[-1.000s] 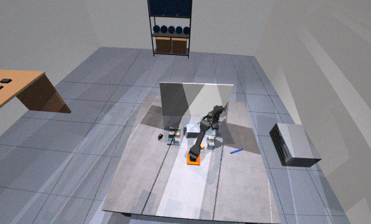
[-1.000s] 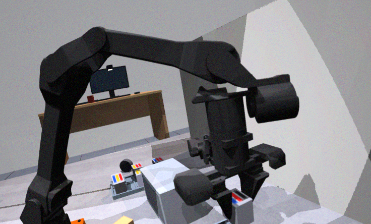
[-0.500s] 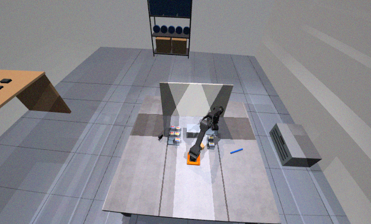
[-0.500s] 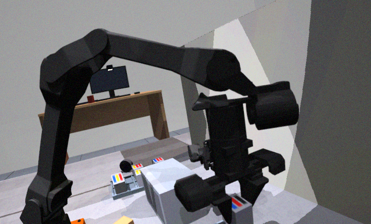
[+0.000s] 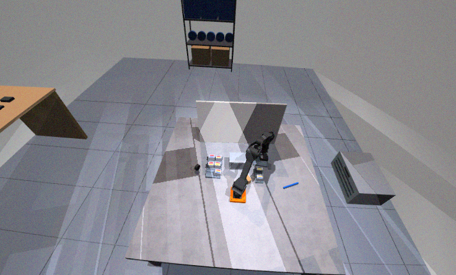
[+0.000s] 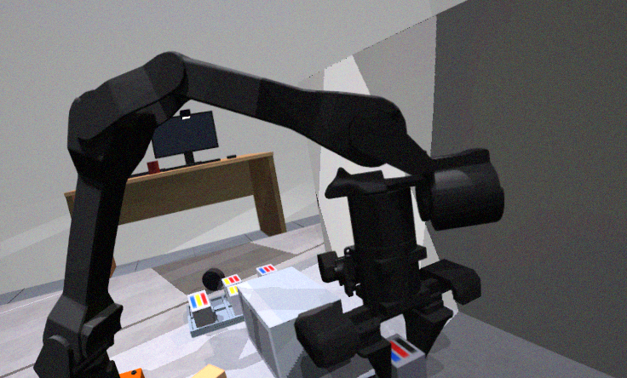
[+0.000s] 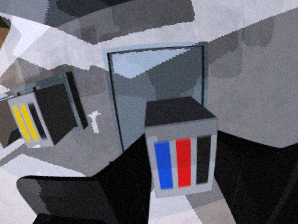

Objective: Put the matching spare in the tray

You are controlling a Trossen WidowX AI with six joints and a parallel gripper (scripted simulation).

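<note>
My gripper tip is 1 cm past the tray and 5 cm above it. Also, from my gripper tip: upright grey panel (19 cm ahead, 21 cm to the left, 17 cm above).
</note>
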